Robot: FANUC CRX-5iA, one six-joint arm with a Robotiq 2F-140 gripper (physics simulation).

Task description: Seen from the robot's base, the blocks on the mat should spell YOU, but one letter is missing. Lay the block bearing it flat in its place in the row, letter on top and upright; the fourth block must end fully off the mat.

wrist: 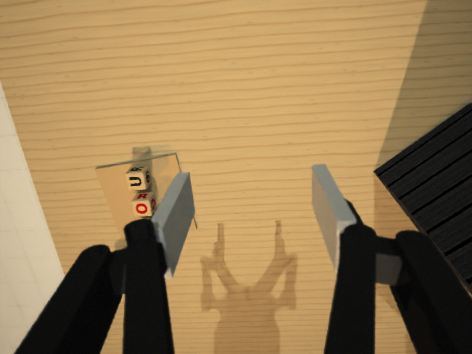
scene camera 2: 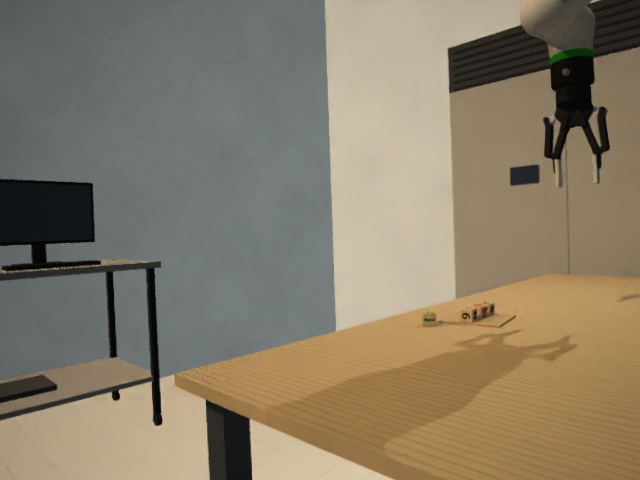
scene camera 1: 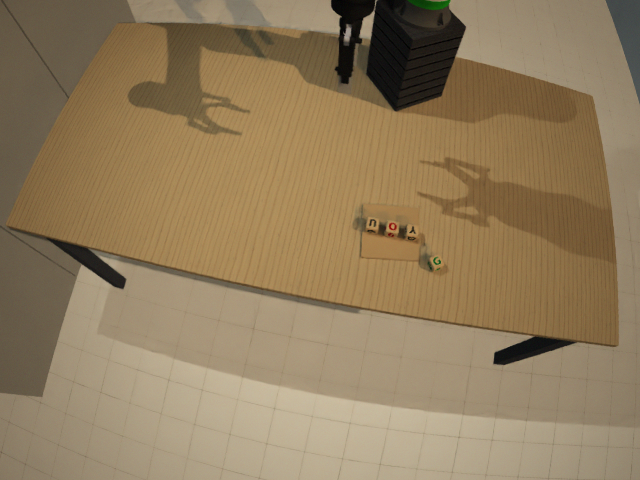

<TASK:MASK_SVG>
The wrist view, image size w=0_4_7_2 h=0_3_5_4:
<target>gripper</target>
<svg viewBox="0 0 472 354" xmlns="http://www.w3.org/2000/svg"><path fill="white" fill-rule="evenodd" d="M190 172L176 174L150 219L134 220L124 226L123 230L127 248L111 252L107 245L98 244L90 246L80 253L14 354L100 354L122 299L122 294L125 294L122 354L175 354L165 279L173 278L195 213ZM312 165L312 207L334 271L337 273L324 354L375 354L376 283L390 285L391 292L417 354L472 354L472 297L432 240L427 235L415 230L402 230L396 234L396 239L377 236L372 227L364 225L353 204L343 197L325 164Z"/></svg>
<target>mat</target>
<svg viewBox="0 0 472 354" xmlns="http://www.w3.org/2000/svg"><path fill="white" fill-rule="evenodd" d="M194 216L189 230L197 229ZM176 154L95 169L122 240L126 240L123 230L125 225L134 220L151 217L136 217L134 215L131 201L137 193L153 192L157 206L155 212L177 173L181 173ZM125 173L133 166L149 166L152 182L147 189L129 190Z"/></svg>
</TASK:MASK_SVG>
